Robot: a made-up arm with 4 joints. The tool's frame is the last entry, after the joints.
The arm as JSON. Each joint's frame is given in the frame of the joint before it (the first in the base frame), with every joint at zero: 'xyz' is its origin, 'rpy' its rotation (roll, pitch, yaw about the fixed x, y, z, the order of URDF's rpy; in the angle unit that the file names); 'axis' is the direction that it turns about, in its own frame. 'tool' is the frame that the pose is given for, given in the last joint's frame.
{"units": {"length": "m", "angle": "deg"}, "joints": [
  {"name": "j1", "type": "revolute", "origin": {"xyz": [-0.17, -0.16, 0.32], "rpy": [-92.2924, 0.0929, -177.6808]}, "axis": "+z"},
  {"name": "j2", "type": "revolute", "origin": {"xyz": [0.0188, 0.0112, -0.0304], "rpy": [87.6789, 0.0, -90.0]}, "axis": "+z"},
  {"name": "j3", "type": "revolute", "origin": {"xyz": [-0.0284, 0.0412, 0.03], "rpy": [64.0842, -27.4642, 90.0]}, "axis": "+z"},
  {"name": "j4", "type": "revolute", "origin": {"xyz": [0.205, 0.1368, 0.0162], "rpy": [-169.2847, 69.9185, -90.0]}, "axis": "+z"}
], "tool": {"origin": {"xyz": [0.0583, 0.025, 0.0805], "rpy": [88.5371, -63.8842, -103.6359]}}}
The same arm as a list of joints. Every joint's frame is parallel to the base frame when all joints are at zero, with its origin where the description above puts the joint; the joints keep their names.
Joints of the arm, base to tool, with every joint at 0 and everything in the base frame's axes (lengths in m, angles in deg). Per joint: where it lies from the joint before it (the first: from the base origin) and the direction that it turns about. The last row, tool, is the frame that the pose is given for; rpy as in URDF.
j1: origin -0.17 -0.16 0.32 axis 0.040499 -0.998379 -0.039999
j2: origin -0.02 0.03 -0.01 axis +x
j3: origin 0.03 -0.04 -0.03 axis 0.387794 0.165397 0.906785
j4: origin 0.21 -0.12 -0.0501 axis 0.691401 0.178 -0.700201
tool: origin 0.01 0.02 -0.1 rpy -40.66 30.94 -14.11

